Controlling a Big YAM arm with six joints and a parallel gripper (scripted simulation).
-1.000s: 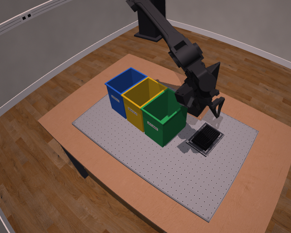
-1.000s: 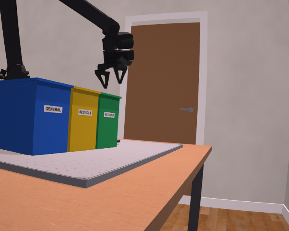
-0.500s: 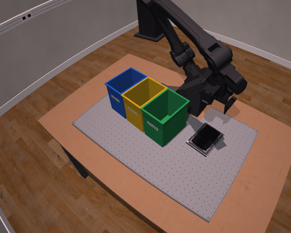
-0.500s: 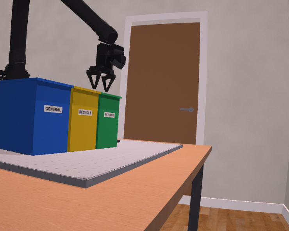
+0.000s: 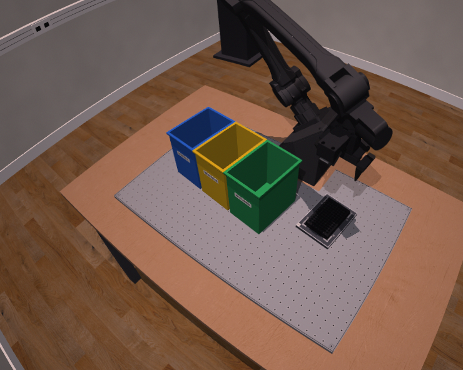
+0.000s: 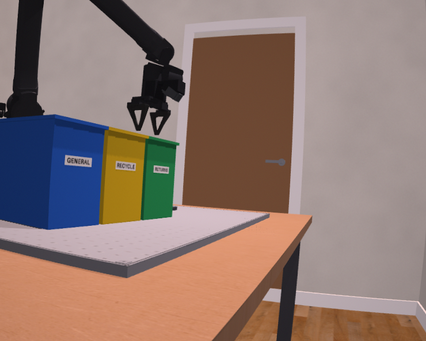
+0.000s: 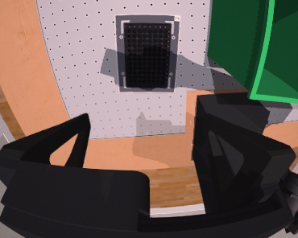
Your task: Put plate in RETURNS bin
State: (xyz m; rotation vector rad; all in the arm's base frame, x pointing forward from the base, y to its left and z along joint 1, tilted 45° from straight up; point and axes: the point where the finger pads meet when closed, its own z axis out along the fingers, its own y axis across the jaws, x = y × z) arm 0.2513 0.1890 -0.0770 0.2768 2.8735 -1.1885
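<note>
Right now my hand is 21 cm above the black 96-well plate. Round my hand: plate nest N1 (23 cm below); then yellow recycle bin (33 cm to the right, 14 cm below, 3 cm ahead); then green returns bin (20 cm to the right, 14 cm below, 6 cm ahead).
</note>
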